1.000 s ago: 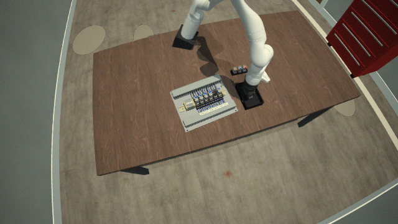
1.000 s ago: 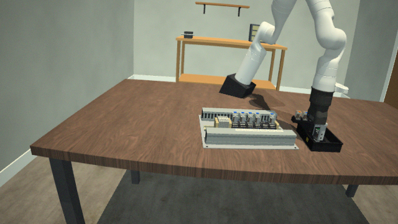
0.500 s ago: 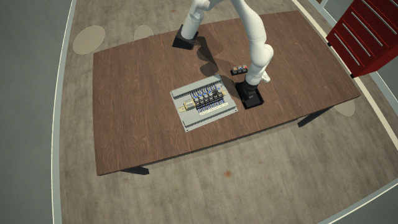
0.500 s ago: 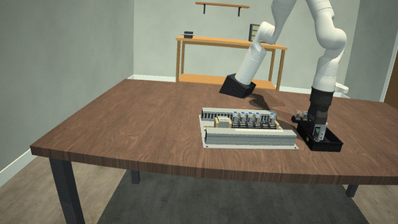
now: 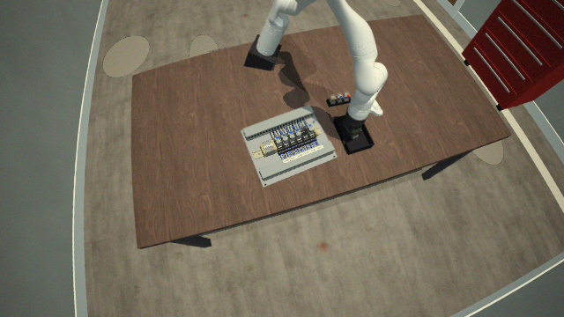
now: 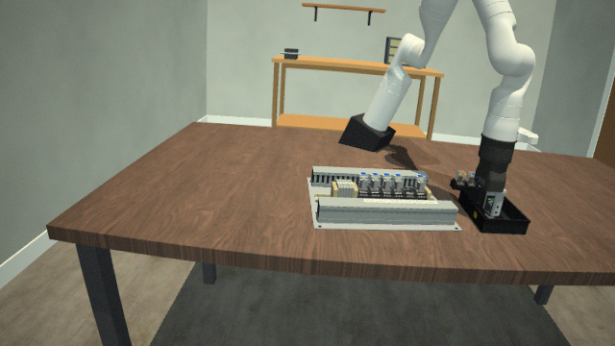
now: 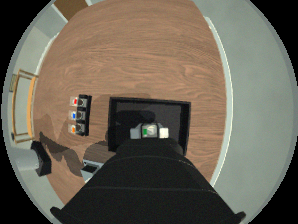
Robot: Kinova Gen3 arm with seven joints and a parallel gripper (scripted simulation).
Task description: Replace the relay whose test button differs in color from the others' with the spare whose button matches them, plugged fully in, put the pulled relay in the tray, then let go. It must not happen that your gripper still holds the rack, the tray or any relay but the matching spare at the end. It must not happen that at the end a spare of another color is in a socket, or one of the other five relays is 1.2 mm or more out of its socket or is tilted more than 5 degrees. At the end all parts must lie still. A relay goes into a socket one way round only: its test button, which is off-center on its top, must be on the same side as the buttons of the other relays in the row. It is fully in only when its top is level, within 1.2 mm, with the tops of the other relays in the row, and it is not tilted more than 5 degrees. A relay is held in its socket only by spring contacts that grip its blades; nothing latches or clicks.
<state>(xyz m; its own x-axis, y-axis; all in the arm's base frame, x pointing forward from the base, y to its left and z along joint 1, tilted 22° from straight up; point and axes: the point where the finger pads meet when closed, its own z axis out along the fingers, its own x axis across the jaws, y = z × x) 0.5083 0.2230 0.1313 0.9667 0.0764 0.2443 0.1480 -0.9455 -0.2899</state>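
Now: the grey relay 10 mm below my hand. Also, from my hand: black tray (20 mm below); black stand (180 mm behind, 20 mm below).
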